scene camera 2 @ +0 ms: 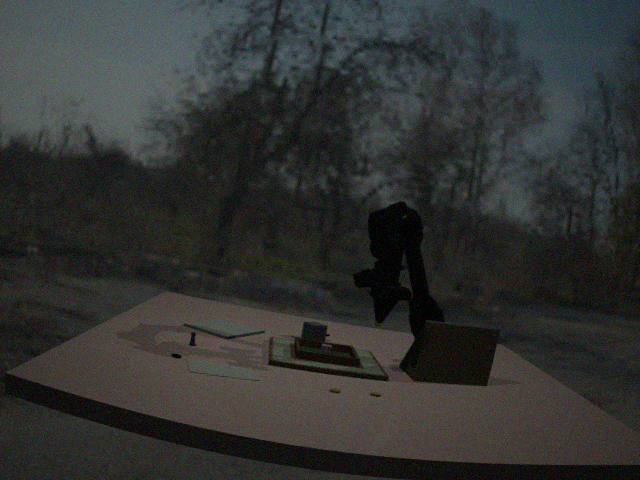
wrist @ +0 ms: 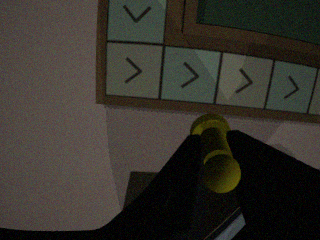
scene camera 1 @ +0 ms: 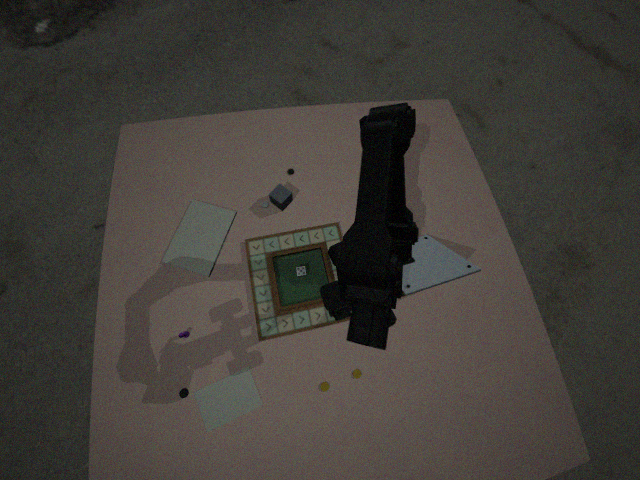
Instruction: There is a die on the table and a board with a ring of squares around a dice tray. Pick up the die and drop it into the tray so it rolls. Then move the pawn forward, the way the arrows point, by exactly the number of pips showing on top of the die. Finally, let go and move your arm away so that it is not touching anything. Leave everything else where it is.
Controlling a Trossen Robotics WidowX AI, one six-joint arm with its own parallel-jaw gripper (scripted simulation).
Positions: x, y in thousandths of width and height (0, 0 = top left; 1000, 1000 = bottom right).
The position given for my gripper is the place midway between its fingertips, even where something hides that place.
my gripper: scene camera 2 591, 672; wrist 667, 598; scene camera 1 551, 601
